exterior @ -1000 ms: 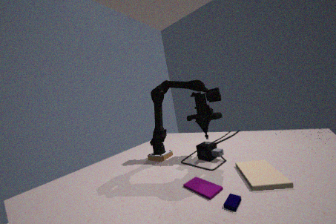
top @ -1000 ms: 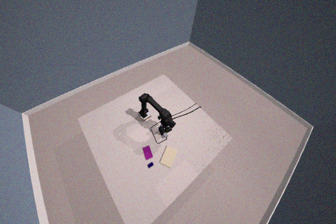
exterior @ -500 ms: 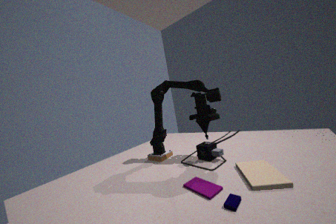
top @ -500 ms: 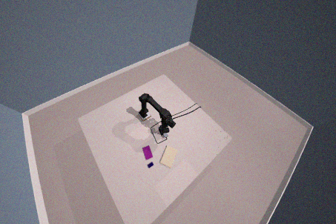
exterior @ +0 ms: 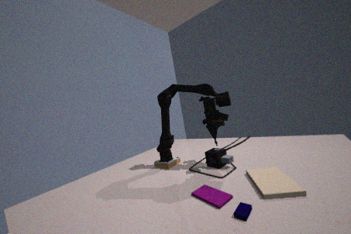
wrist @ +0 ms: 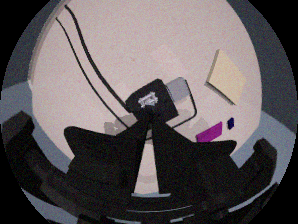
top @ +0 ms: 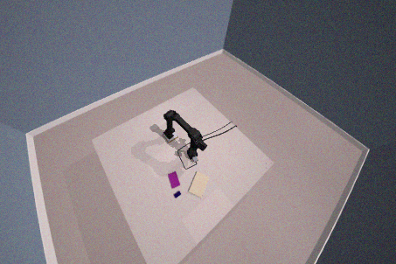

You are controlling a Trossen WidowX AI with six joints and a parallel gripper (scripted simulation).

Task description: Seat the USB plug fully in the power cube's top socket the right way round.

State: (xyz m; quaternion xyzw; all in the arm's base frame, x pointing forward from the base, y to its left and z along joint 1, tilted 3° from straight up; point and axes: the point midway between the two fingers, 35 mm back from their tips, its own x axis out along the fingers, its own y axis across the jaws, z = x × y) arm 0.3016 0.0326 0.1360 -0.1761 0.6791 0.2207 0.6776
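The USB plug lies 20 mm below my gripper tip. The rest, counted from my gripper tip: magenta flat block: 290 mm to the right, 130 mm below, 50 mm ahead; then dark blue block: 340 mm to the right, 160 mm ahead, 130 mm below; then tan flat slab: 230 mm ahead, 160 mm to the right, 130 mm below.
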